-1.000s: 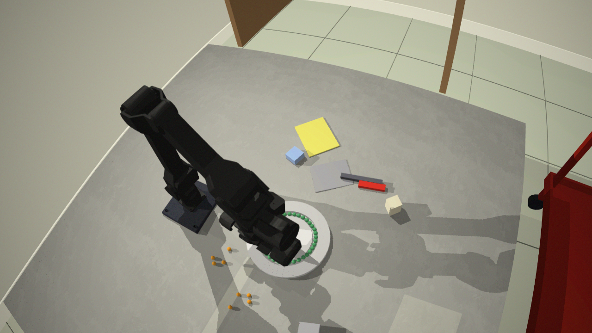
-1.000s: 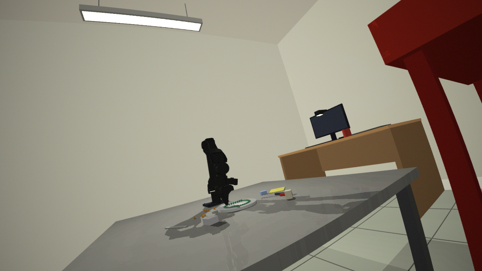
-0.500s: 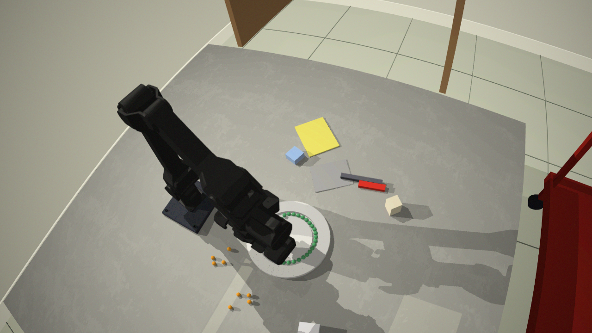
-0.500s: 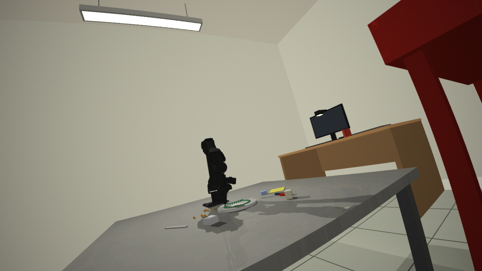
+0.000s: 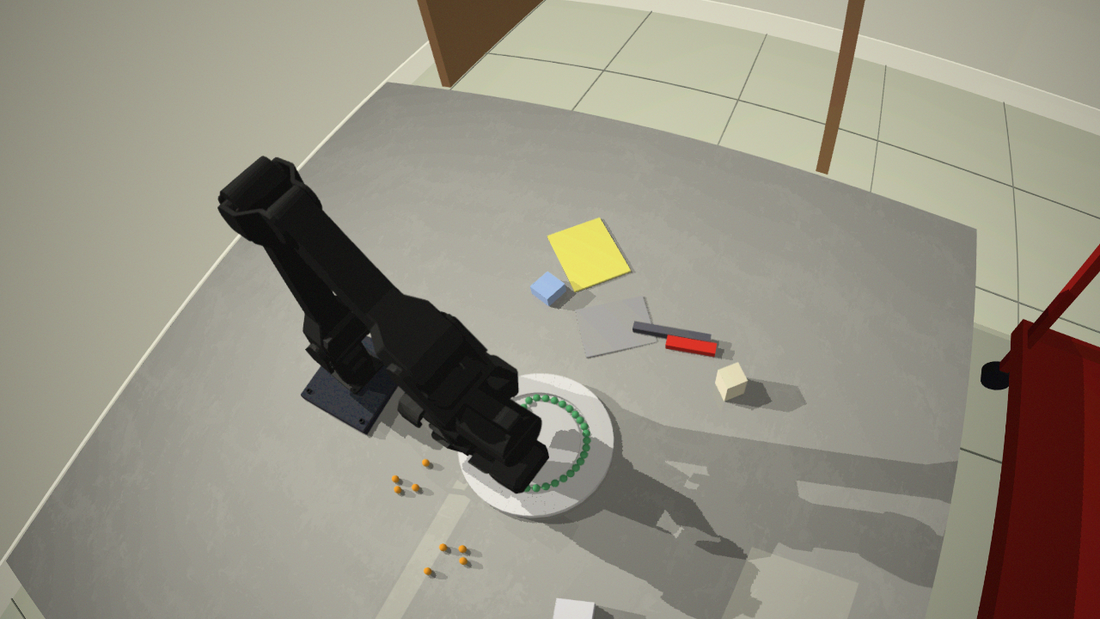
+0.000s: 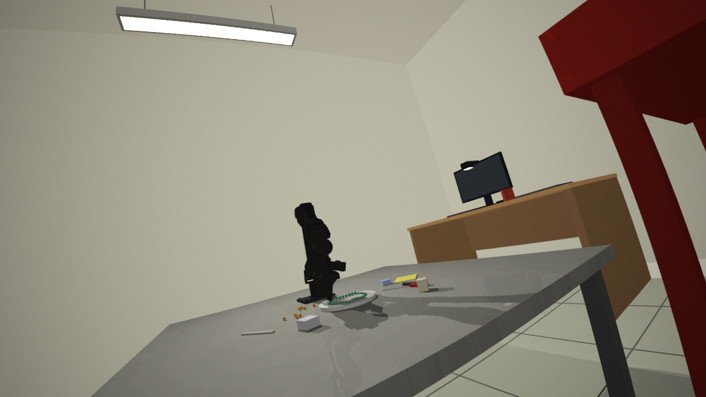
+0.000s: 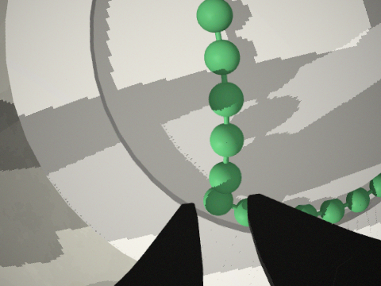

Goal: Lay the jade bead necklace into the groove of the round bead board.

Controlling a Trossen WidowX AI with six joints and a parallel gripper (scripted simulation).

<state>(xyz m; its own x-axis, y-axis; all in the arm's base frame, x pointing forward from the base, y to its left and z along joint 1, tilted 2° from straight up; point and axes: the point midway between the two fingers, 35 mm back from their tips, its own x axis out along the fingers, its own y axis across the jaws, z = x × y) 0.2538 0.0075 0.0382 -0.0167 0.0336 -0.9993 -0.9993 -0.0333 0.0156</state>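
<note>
The inner disc lies 40 mm ahead of my gripper tip, 50 mm to the left of it and 10 mm below it. From my gripper tip the other things lie so: blue cube 100 mm behind, 260 mm to the left, 10 mm below; then grey sheet 20 mm ahead, 260 mm to the left, 20 mm below; then bead board 40 mm ahead, 50 mm to the left, 10 mm below.
</note>
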